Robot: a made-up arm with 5 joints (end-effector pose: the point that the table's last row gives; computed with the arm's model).
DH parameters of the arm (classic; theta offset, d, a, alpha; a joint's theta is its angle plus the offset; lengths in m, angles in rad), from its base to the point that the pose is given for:
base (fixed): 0 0 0.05 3.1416
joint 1: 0 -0.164 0.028 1.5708
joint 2: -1.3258 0 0.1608 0
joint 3: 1.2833 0 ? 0
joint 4: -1.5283 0.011 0 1.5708
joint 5: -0.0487 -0.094 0 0
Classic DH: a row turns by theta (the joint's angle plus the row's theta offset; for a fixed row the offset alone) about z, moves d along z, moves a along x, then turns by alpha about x.
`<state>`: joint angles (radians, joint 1 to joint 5).
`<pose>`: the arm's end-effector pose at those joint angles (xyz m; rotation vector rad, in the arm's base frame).
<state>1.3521 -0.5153 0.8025 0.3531 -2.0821</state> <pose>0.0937 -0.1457 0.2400 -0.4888 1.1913 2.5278</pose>
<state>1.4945 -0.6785 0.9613 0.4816 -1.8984</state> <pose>0.0701 -0.1185 0.2225 -0.2547 1.1063 2.6314</pose>
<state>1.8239 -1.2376 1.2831 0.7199 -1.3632</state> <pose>0.0468 -0.0562 0.1865 0.2451 1.1730 2.8101</pose>
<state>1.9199 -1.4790 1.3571 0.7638 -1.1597</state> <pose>0.0452 -0.0454 0.1763 -0.4883 -1.3141 -2.7982</pose>
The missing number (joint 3, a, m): 0.0941
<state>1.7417 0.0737 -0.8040 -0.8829 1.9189</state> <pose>0.0367 -0.1416 0.4763 3.0140 -0.7221 0.0042</pose>
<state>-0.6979 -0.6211 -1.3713 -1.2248 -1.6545</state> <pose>-0.0850 -0.0988 0.3906 -1.4441 0.5605 -0.8050</pose>
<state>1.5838 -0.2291 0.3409 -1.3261 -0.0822</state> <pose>0.0590 -0.1574 0.4064 -1.9145 -2.1547 -0.3926</pose>
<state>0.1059 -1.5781 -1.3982 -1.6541 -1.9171</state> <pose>-0.1769 0.0352 0.1197 -0.0791 0.0590 -2.0703</pose>
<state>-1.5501 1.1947 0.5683 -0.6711 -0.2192</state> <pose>0.0435 0.2169 0.0085 0.4045 -0.3151 1.2562</pose>
